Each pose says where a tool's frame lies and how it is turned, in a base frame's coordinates. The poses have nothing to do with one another.
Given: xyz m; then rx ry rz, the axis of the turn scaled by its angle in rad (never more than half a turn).
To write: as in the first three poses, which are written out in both.
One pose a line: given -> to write
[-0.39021 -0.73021 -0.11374 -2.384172 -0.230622 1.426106] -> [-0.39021 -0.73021 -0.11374 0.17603 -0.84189 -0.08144 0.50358]
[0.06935 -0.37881 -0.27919 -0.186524 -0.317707 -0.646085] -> [0.06935 -0.37881 -0.27919 0.93165 -0.09113 -0.15522 -0.31565]
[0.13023 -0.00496 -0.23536 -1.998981 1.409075 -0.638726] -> [0.13023 -0.00496 -0.23536 0.30214 -0.75386 0.53140 -0.24088]
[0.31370 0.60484 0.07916 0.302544 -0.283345 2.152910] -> [0.31370 0.60484 0.07916 0.45696 0.12274 -0.11495 0.87345]
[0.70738 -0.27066 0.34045 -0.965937 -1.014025 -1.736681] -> [0.70738 -0.27066 0.34045 0.43973 -0.38886 -0.40822 -0.69913]
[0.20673 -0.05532 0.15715 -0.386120 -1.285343 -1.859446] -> [0.20673 -0.05532 0.15715 0.41159 -0.15345 -0.51083 -0.73899]
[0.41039 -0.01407 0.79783 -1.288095 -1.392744 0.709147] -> [0.41039 -0.01407 0.79783 0.52962 -0.53948 -0.58331 0.29701]
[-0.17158 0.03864 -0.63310 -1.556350 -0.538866 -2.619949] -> [-0.17158 0.03864 -0.63310 0.02348 -0.50278 -0.17408 -0.84638]
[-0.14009 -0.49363 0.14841 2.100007 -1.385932 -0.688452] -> [-0.14009 -0.49363 0.14841 0.26335 0.77661 -0.51254 -0.25460]
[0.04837 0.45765 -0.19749 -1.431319 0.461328 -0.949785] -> [0.04837 0.45765 -0.19749 0.62994 -0.62498 0.20144 -0.41472]
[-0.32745 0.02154 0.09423 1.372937 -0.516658 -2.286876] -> [-0.32745 0.02154 0.09423 0.21074 0.49398 -0.18589 -0.82281]
